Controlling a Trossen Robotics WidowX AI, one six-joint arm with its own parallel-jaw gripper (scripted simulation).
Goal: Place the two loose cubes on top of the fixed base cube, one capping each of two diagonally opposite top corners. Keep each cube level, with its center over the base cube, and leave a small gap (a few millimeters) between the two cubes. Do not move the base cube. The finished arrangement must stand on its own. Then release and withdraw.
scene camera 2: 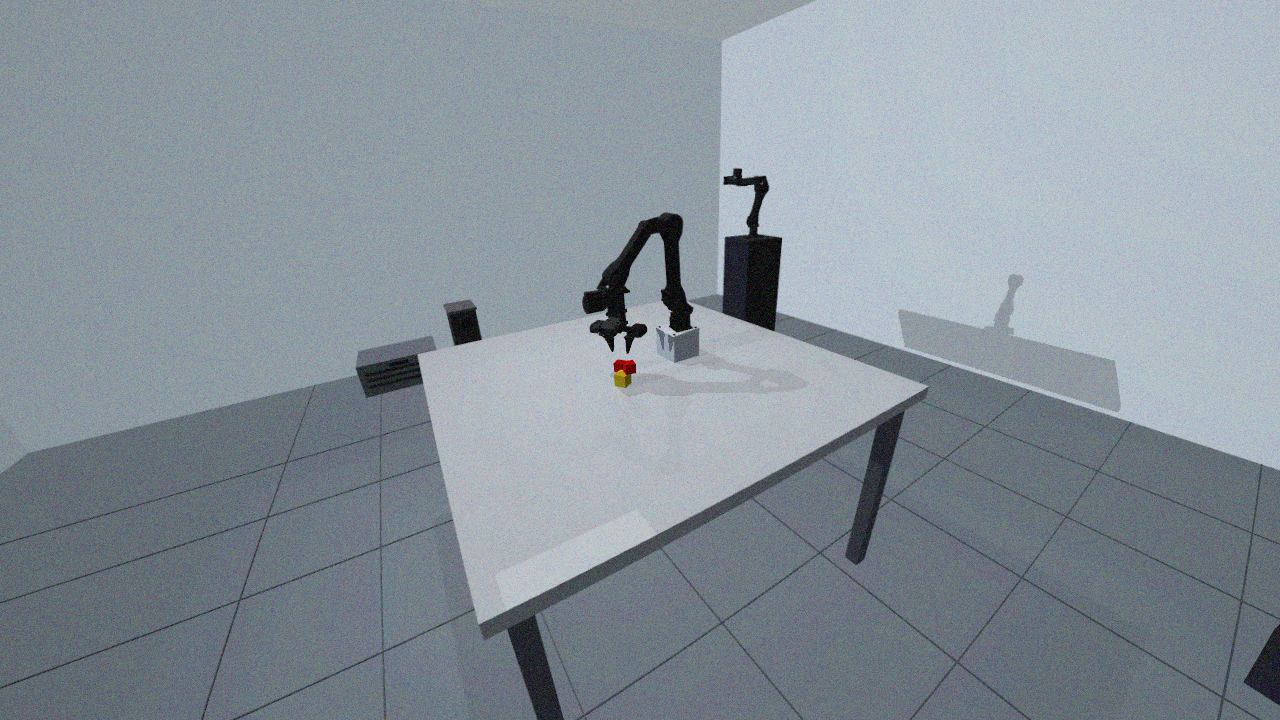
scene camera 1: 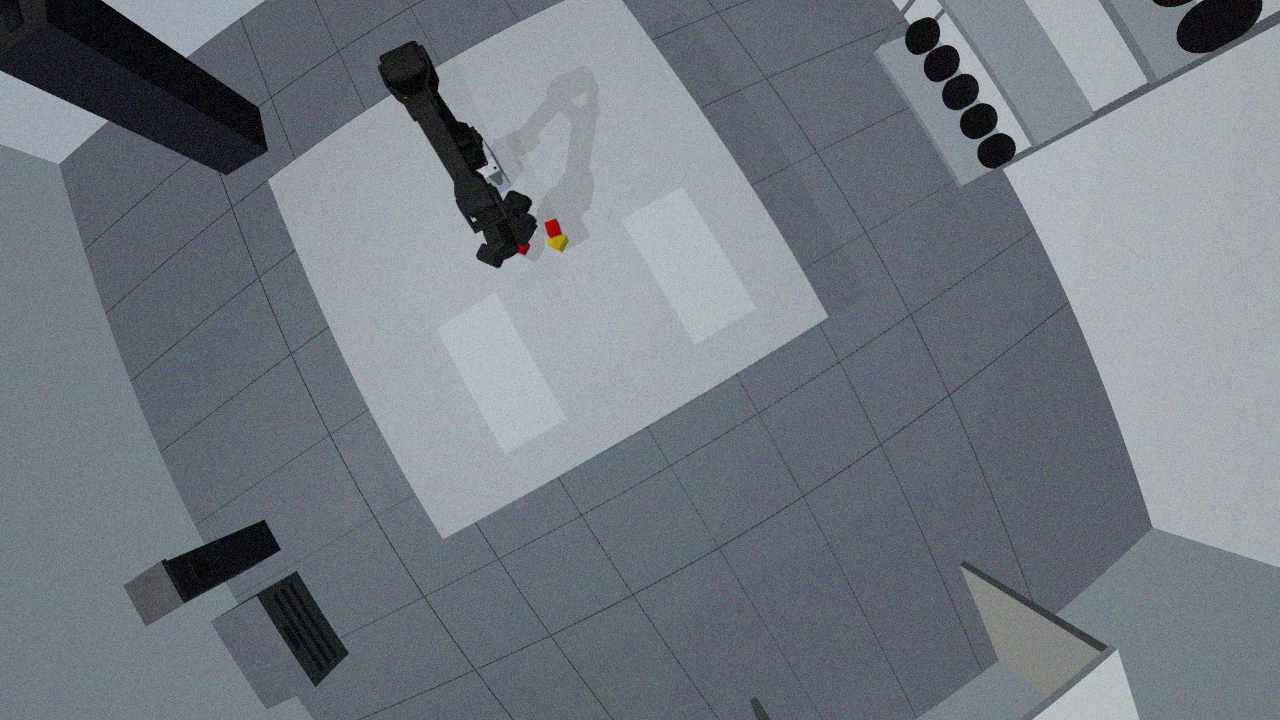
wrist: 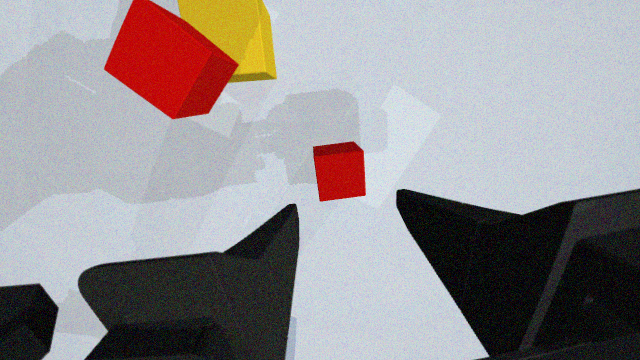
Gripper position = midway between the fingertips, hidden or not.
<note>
The gripper (scene camera 1: 514, 239) is open, holding nothing. Further things: a red cube (wrist: 340, 170).
The gripper also shows in scene camera 2 (scene camera 2: 620, 352) and in the wrist view (wrist: 347, 204).
</note>
